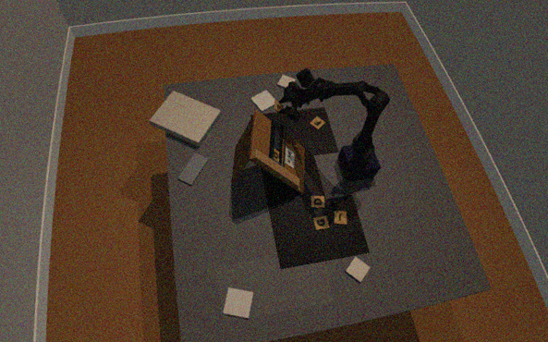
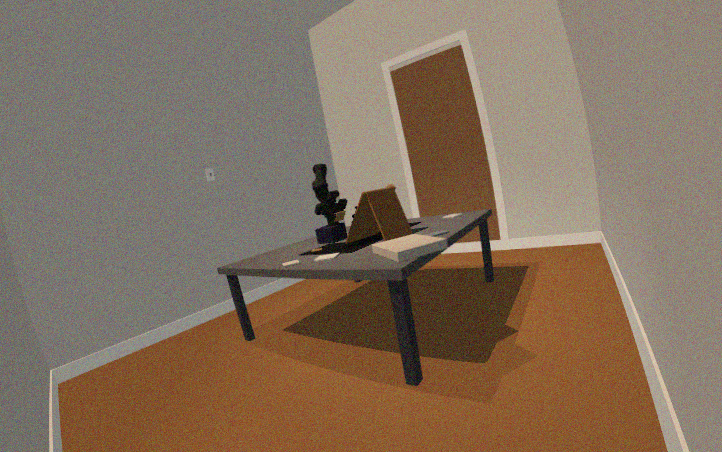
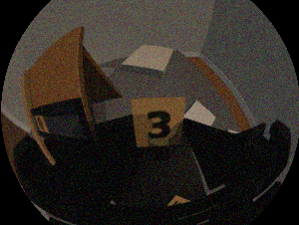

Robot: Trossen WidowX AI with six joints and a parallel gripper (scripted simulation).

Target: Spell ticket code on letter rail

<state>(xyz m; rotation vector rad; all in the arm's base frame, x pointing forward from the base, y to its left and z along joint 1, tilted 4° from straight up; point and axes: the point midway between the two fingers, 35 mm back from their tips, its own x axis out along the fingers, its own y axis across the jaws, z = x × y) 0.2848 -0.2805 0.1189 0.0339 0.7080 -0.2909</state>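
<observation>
Right now my gripper tip is 220 mm to the right of the white ticket and 80 mm above it. Round my gripper tip: black mat: 290 mm to the left, 170 mm below, 110 mm behind; letter tile: 210 mm behind, 170 mm below; flat white box: 420 mm ahead, 150 mm below, 130 mm to the right.
</observation>
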